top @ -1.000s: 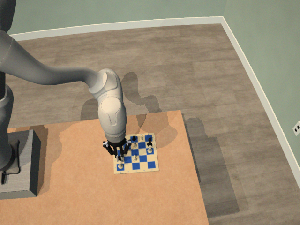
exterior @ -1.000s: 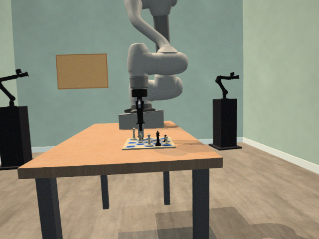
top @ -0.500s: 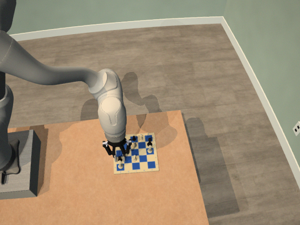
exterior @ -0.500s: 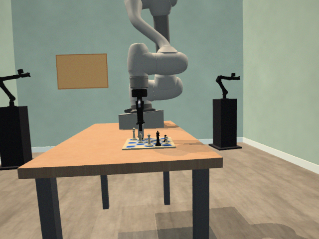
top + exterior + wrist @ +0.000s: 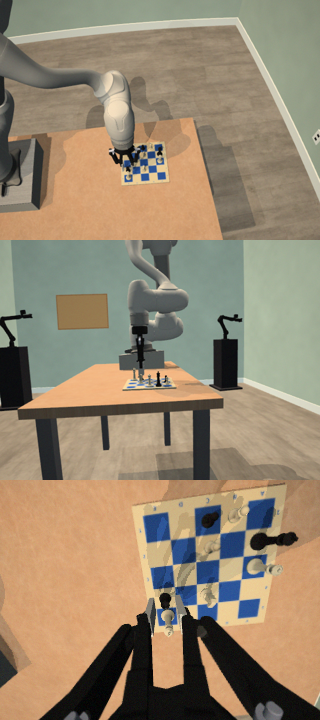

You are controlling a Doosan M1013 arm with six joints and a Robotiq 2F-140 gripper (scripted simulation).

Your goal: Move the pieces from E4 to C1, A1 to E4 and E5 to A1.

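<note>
My hand is 30 mm to the left of the tall white piece and 30 mm above it. Also, from my hand: chessboard: 80 mm ahead, 30 mm to the left, 60 mm below.
</note>
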